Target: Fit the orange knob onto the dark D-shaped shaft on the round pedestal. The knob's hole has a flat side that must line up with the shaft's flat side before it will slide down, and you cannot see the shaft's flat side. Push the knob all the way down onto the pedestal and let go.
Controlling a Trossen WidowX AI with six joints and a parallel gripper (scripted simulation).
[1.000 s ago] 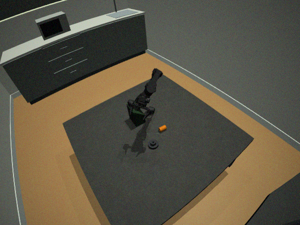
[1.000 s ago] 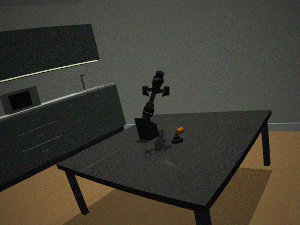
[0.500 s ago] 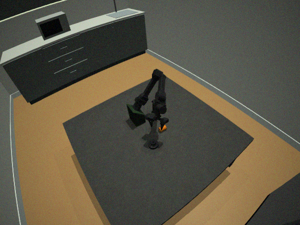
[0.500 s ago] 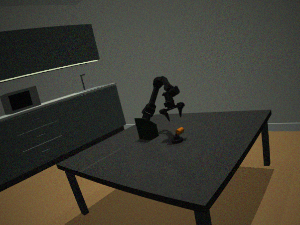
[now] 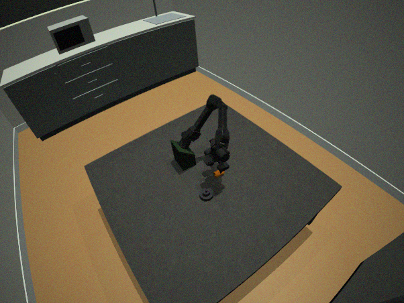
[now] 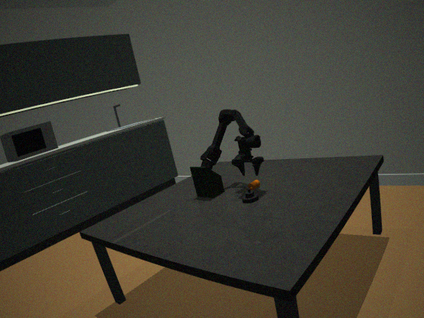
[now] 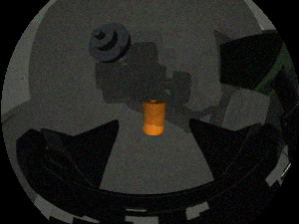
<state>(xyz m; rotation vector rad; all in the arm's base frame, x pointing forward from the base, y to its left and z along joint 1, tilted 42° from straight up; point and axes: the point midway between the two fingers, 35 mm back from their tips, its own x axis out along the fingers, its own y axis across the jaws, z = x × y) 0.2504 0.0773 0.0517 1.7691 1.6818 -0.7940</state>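
The orange knob is 20 mm to the left of my gripper tip and 60 mm below it. The rest, counted from my gripper tip: dark round pedestal 80 mm ahead, 130 mm to the right, 50 mm below.
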